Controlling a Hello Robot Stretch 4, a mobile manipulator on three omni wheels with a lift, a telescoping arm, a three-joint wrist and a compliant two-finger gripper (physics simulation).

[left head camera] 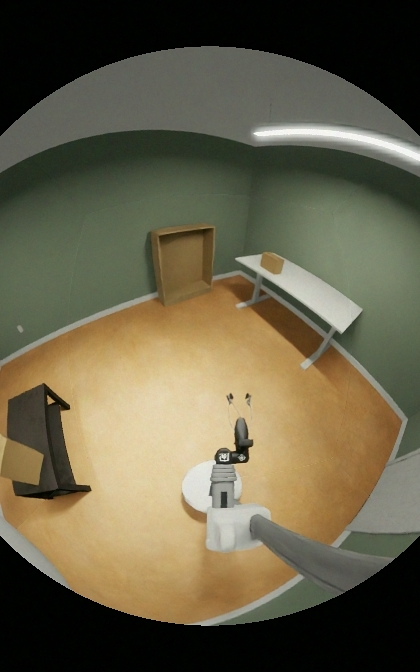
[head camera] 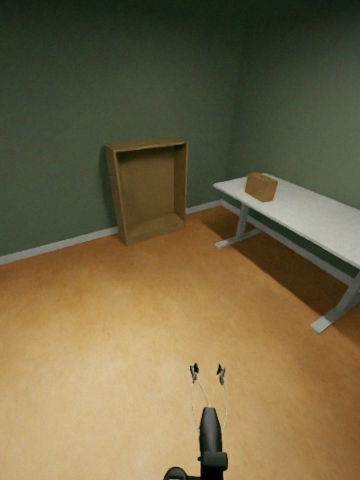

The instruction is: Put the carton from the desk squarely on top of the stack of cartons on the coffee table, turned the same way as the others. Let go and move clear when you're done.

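Places are measured from the robot's base along level axes (x left, y back, z up), in millimetres.
Pixels of known places: end effector, tool point: [left head camera: 238, 395] [head camera: 207, 369]; robot's base, origin of the base link: [left head camera: 210, 485].
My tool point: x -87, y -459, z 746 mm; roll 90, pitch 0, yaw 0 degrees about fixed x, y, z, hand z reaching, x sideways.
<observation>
Ahead of a thing's pixels: the offset from my tool point to its middle. Level surfaces: height alone.
A brown carton @(dx -539, dy -1561, dz +36 mm) [head camera: 261, 187] [left head camera: 272, 263] stands near the far end of the white desk @(dz -54 mm) [head camera: 320, 220] [left head camera: 310, 295], at the right of both views. The dark coffee table [left head camera: 30, 420] is at the left edge of the left head camera view. A light brown carton @(dx +1323, dy +646, dz -54 mm) [left head camera: 22, 462] of the stack shows on it, cut off by the edge of the view; how many are stacked there is hidden. My gripper [head camera: 207, 373] [left head camera: 239, 399] is open with nothing between its fingers. It hangs over the floor, well short of the desk and away from both cartons.
An open-fronted brown bookshelf [head camera: 114, 195] [left head camera: 157, 270] stands against the far wall, left of the desk. The desk's feet [head camera: 327, 320] [left head camera: 312, 361] reach out over the floor. My round white base [left head camera: 197, 487] is beneath the arm.
</observation>
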